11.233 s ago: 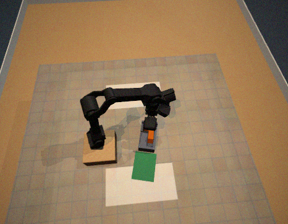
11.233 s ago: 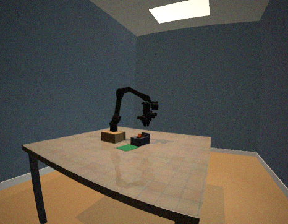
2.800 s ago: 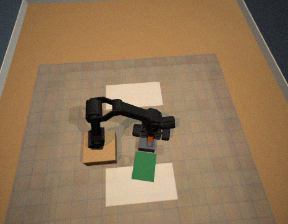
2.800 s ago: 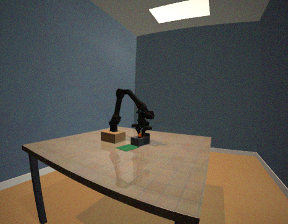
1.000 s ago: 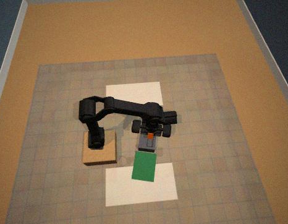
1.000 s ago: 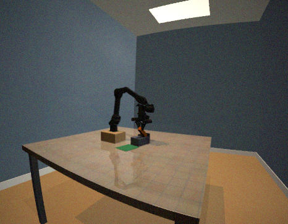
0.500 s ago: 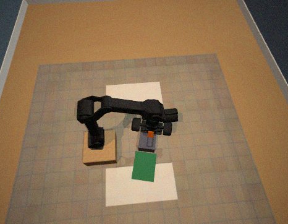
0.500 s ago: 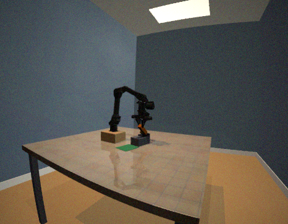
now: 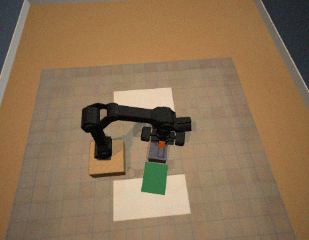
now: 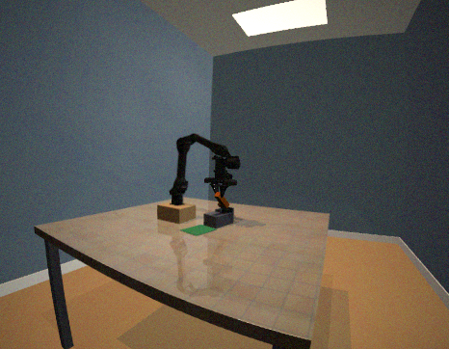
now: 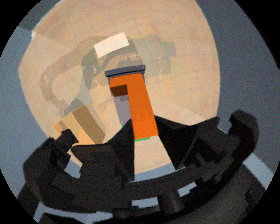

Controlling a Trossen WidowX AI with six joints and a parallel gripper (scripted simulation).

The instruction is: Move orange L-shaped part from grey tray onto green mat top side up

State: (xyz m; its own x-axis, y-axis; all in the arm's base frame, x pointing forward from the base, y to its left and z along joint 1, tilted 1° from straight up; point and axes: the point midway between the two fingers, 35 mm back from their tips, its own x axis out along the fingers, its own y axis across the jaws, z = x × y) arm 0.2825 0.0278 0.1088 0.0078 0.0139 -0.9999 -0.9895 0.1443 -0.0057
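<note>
The green mat lies 30 mm behind my gripper tip, 130 mm to the right of it and 170 mm below it. Also, from my gripper tip: orange L-shaped part (10 mm behind, 30 mm to the left, 30 mm below).
</note>
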